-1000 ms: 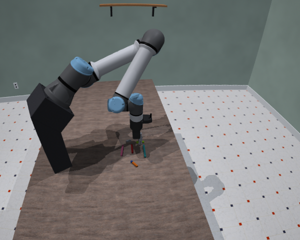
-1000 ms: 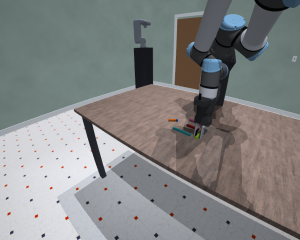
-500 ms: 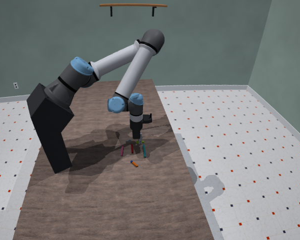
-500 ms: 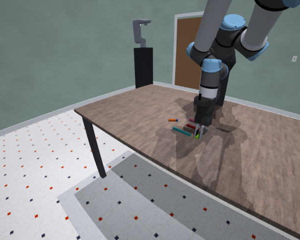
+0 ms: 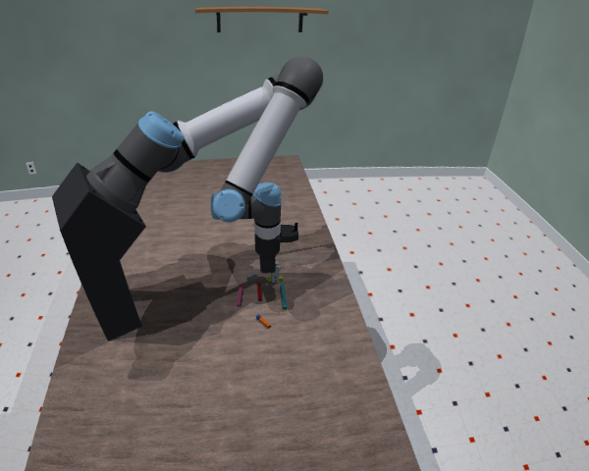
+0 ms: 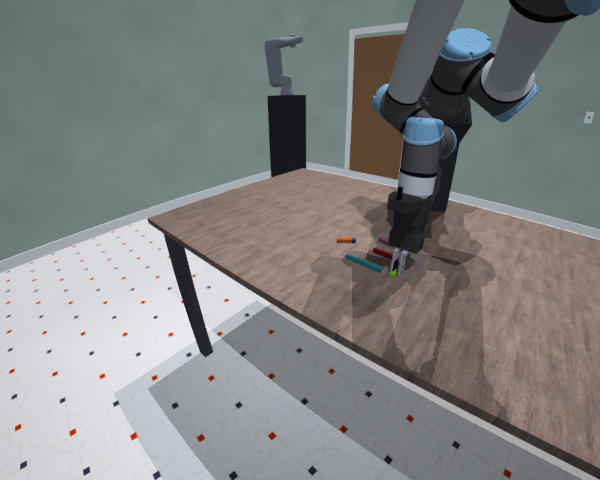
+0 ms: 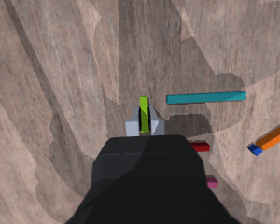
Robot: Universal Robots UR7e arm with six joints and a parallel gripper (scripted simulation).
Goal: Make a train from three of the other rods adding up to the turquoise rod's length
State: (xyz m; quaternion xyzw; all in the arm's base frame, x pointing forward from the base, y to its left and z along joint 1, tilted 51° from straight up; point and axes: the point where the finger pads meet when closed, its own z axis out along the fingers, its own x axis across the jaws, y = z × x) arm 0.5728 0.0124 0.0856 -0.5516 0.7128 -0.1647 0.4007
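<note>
The orange rod is 6 cm behind my hand, 18 cm to the right of it and 1 cm below it. From my hand the other things lie so: lime rod: 1 cm below; then red rod: 6 cm behind, 5 cm to the right, 1 cm below; then small grey rod: 7 cm behind, 2 cm to the left, 1 cm below.
</note>
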